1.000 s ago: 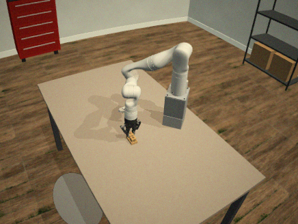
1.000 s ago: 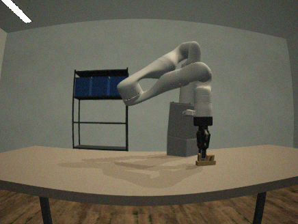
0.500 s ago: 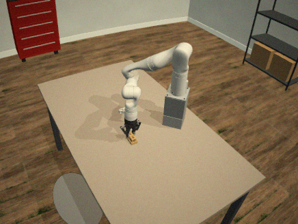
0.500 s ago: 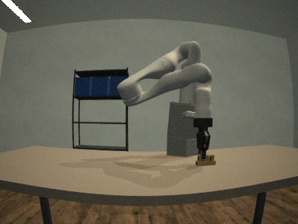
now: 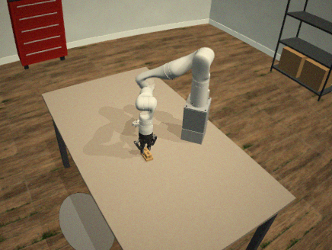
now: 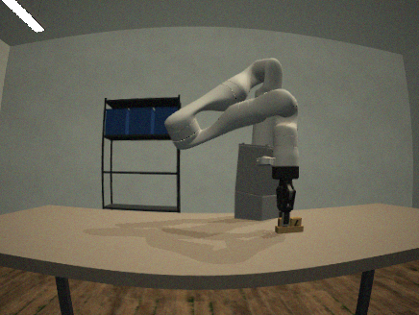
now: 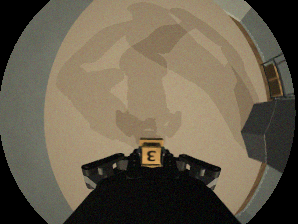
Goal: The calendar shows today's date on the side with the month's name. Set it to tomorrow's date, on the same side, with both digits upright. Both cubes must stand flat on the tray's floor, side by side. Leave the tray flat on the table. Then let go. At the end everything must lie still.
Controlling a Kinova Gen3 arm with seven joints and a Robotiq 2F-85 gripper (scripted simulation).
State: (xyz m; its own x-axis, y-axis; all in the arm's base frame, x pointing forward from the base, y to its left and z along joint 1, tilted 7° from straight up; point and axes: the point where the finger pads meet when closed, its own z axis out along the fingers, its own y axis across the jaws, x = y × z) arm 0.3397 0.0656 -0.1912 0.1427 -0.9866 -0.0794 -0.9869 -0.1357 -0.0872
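The wooden calendar tray is 20 mm to the left of my hand and 30 mm below it.
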